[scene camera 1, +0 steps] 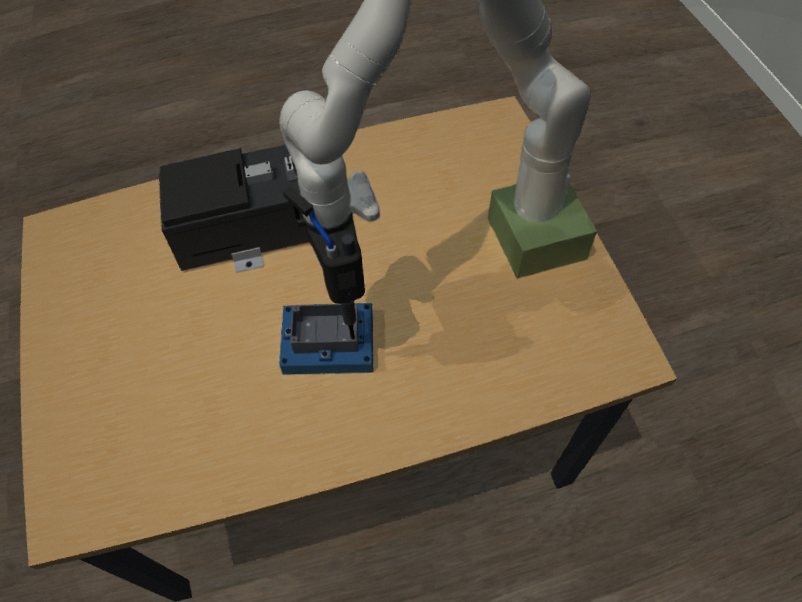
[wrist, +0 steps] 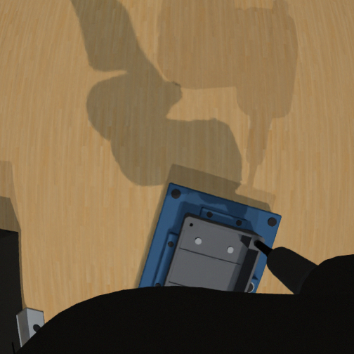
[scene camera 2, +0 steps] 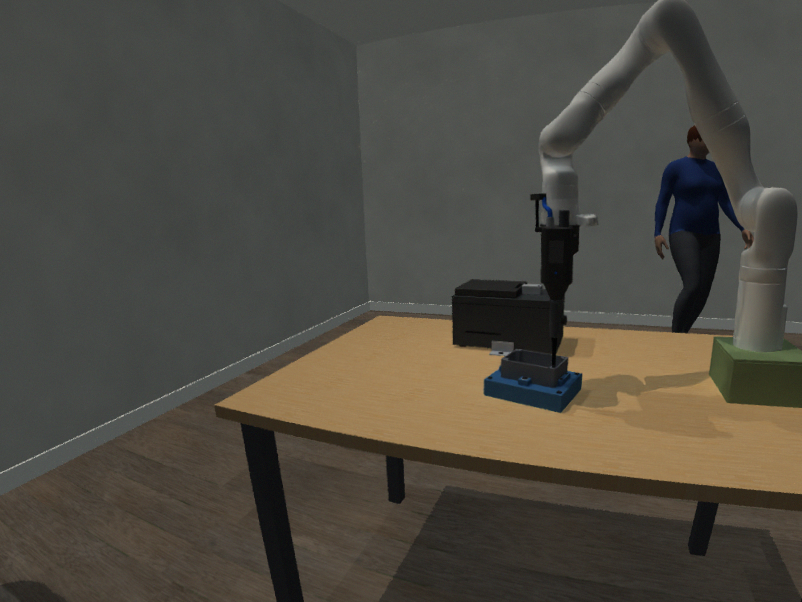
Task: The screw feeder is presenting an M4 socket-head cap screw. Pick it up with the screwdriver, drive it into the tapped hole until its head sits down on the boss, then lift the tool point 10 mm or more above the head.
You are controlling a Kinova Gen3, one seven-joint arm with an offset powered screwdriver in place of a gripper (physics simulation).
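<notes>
The black screwdriver (scene camera 1: 353, 335) (scene camera 2: 553, 364) (wrist: 257, 243) stands upright with its thin bit tip at one right-hand corner of the grey open housing (scene camera 1: 317, 329) (scene camera 2: 527, 370) (wrist: 204, 270). In the wrist view the tip meets the corner boss, or is very close to it. The housing sits in a blue fixture (scene camera 1: 304, 365) (scene camera 2: 515, 390) (wrist: 155, 252). The M4 screw and the tapped hole cannot be made out at the tip, so whether a screw is on the bit does not show. The black box-shaped feeder (scene camera 1: 233, 233) (scene camera 2: 502, 320) (wrist: 7, 280) stands behind the fixture.
A small silver bracket (scene camera 1: 248, 261) (scene camera 2: 502, 348) (wrist: 31, 322) sits at the front of the black box. The arm's green base block (scene camera 1: 550, 249) (scene camera 2: 757, 375) stands at the right on the wooden table (scene camera 1: 194, 421) (scene camera 2: 388, 414). A person in blue (scene camera 2: 693, 194) is behind the table.
</notes>
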